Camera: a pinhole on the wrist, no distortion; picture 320 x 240 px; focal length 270.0 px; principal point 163.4 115.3 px. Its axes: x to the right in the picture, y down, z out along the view. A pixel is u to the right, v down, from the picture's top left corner.
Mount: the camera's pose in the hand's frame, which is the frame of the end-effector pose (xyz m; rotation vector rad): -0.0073 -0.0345 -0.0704 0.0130 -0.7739 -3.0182
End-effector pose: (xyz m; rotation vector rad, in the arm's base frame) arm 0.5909 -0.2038 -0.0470 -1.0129 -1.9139 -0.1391
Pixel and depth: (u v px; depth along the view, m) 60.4 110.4 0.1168
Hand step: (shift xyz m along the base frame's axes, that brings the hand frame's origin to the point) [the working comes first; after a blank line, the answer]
In the camera's frame: -0.0446 -0.0021 0.1168

-0.0118 0.0518 0.0029
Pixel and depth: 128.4 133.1 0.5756
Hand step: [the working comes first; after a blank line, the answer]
In the camera's frame: -0.0746 0.0379 0.5756

-0.1747 0.3877 -0.2686
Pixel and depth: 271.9 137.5 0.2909
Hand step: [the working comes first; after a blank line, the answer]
In the camera's frame: 0.1169 0.0239 0.2909

-0.0484 0.0704 -0.2325
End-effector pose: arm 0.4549 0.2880 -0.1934 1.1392 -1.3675 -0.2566
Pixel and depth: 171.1 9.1 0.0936
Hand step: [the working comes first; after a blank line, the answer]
In the camera's frame: 0.0027 -0.0368 0.0936

-0.0173 0.0325 0.0256
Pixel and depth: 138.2 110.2 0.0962
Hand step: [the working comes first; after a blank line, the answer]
In the camera's frame: -0.0090 -0.0018 0.0962

-0.0172 0.0001 0.0077
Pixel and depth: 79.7 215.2 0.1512
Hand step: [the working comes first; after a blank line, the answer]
In the camera's frame: -0.0469 0.0559 0.1512

-0.0613 -0.0760 -0.0007
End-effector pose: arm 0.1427 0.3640 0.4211 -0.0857 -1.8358 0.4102
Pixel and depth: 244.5 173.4 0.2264
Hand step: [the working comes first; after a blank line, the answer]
In the camera's frame: 0.0680 0.0487 0.2264

-0.1233 -0.0281 -0.1175
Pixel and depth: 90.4 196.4 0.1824
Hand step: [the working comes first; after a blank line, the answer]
In the camera's frame: -0.0493 0.0548 0.1824

-0.1224 -0.0103 0.0066
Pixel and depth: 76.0 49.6 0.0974
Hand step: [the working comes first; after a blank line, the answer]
In the camera's frame: -0.0315 -0.0237 0.0974

-0.0153 0.0368 0.0086
